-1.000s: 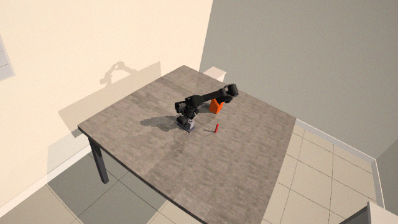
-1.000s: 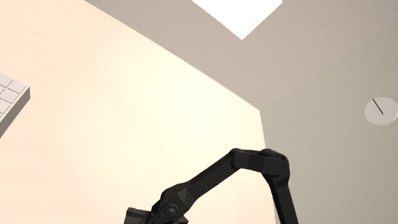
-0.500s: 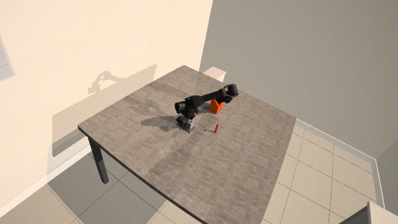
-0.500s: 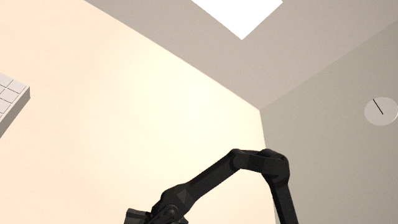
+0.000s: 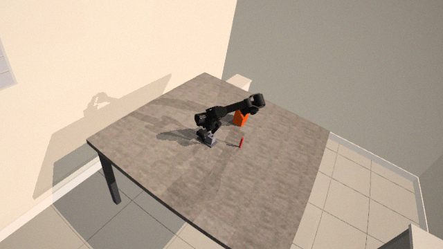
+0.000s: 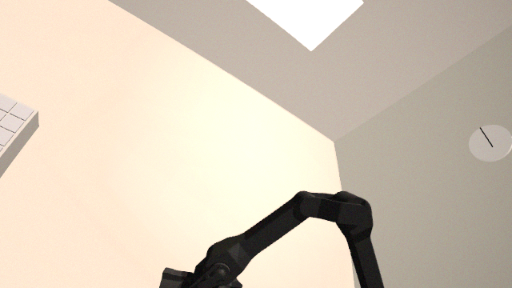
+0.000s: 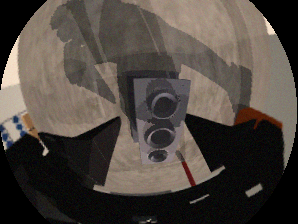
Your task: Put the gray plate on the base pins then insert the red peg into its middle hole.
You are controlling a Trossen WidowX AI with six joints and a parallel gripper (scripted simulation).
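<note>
My gripper tip is 2 cm below the gray plate. From my gripper tip the other things lie so: red peg 7 cm behind, 21 cm to the left, 2 cm above; then pin base 1 cm below.
</note>
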